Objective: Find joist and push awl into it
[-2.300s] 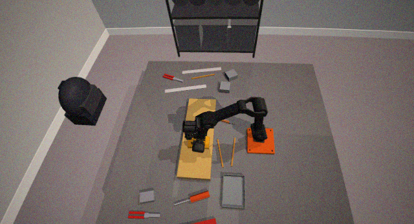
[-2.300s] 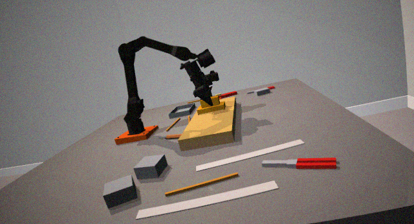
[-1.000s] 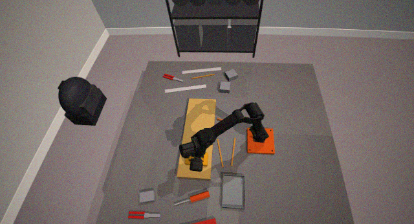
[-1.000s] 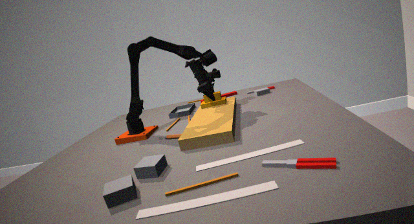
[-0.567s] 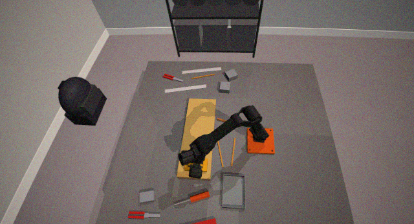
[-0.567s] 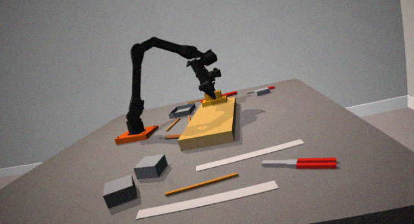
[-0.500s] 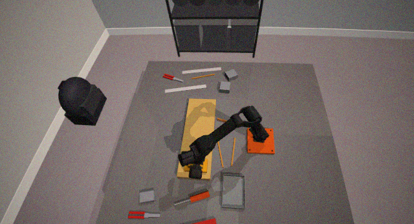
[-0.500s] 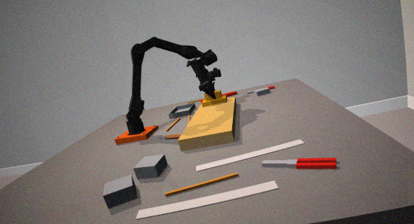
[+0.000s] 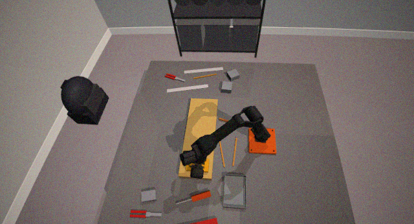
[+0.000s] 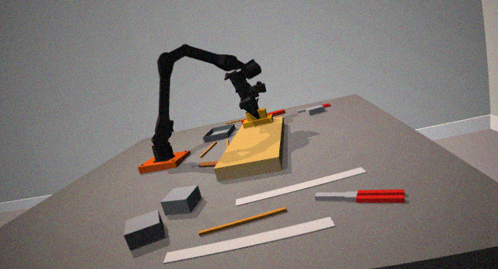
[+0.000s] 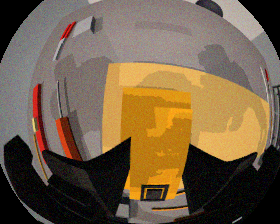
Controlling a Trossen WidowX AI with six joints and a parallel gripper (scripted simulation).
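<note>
Now: the indicator window 4 cm behind my gripper tip, 3 cm above it and 1 cm to the right of it. Round my gripper tip: grey block 21 cm to the left, 21 cm ahead, 5 cm below; grey tray 23 cm behind, 9 cm to the left, 5 cm below; stud finder 2 cm behind, 2 cm above.
</note>
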